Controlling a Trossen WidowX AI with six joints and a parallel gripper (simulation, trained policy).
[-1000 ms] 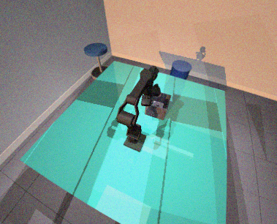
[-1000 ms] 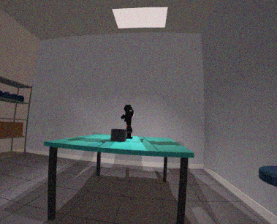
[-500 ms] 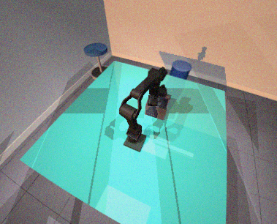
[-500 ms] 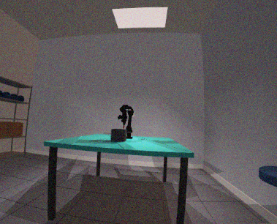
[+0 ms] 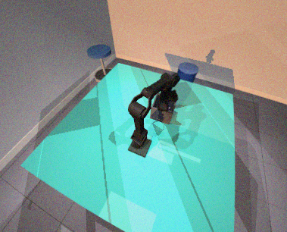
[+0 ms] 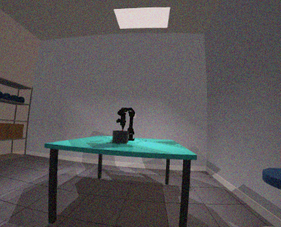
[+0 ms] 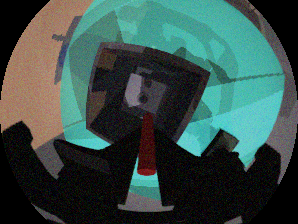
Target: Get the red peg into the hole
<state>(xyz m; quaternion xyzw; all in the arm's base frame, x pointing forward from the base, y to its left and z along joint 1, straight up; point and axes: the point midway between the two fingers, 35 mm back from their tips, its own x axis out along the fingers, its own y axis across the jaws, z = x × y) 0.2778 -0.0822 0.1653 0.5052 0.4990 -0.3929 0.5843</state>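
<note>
My gripper tip is 30 mm short of the grey plate, 10 mm to the left of it and 110 mm above it. Round my gripper tip: red peg (10 mm above).
</note>
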